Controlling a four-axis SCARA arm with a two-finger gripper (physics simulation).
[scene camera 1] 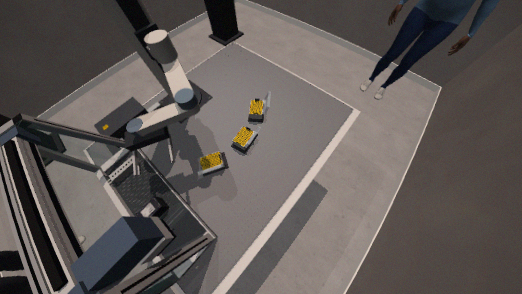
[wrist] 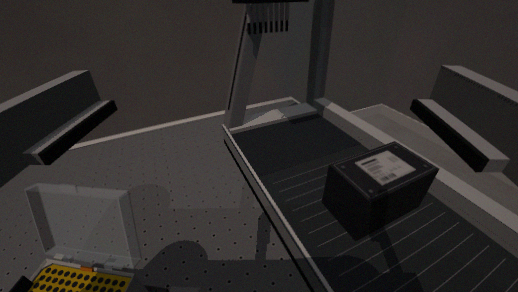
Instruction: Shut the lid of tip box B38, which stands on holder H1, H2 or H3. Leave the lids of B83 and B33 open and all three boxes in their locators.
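Places are measured from the arm's base along level axes (x ahead, y left, z up), in metres.
Pixels of known places: gripper, fingertip midpoint: [scene camera 1: 154,168] [wrist: 256,85].
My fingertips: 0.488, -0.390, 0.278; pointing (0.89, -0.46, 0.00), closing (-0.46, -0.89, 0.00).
Observation:
Ahead of a thing's pixels: the offset from my fingertips to its middle, as dx, dy, dz. "*": to the spot under its first point. Level surfaces: height alone.
Three tip boxes with yellow racks stand on dark holders in scene camera 1: a far one @(+0.006, +0.645, -0.201) [scene camera 1: 256,108], a middle one @(+0.092, +0.431, -0.201) [scene camera 1: 244,138] and a near one @(+0.060, +0.195, -0.201) [scene camera 1: 213,162]. The far box's clear lid @(+0.061, +0.684, -0.160) [scene camera 1: 268,101] stands up open. All three racks show uncovered. No box label is readable, so I cannot tell which is B38. In the wrist view part of one box @(* +0.083, +0.182, -0.208) [wrist: 80,281] shows at the lower left, its clear lid @(+0.118, +0.163, -0.160) [wrist: 85,225] upright and open. My gripper [scene camera 1: 155,167] [wrist: 256,85] is open and empty, left of the near box in scene camera 1, above the dark ribbed surface's edge.
A black box with a white label @(* +0.051, -0.151, -0.146) [scene camera 1: 154,206] [wrist: 380,187] sits on the dark ribbed surface @(dz -0.216) [scene camera 1: 175,220] [wrist: 300,145] inside a raised frame. A blue-grey block @(* +0.270, -0.125, +0.223) [scene camera 1: 117,250] stands at the front left. A dark column [scene camera 1: 222,20] stands behind. A person [scene camera 1: 415,37] stands at the upper right.

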